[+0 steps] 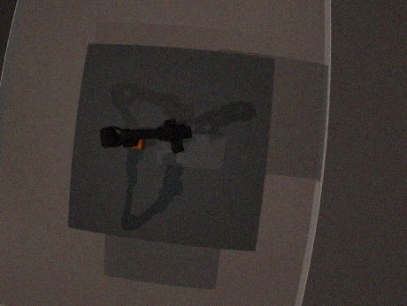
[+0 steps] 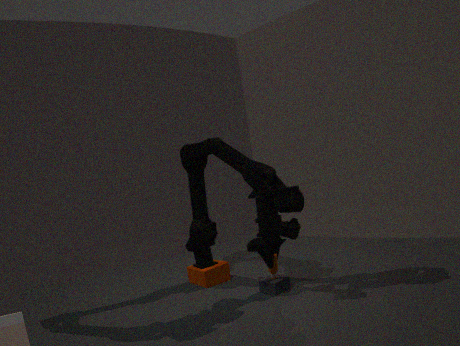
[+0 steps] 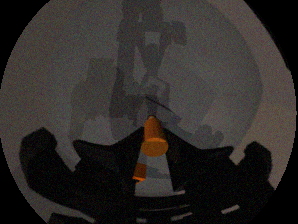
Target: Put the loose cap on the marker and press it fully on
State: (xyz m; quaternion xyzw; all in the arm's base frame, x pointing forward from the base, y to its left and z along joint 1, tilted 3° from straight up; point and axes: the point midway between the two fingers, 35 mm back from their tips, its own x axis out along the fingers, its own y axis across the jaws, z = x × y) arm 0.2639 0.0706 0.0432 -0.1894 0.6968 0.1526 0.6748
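The orange marker is right at my gripper tip. Round my gripper tip: orange cap 1 cm above; grey holder block 6 cm below.
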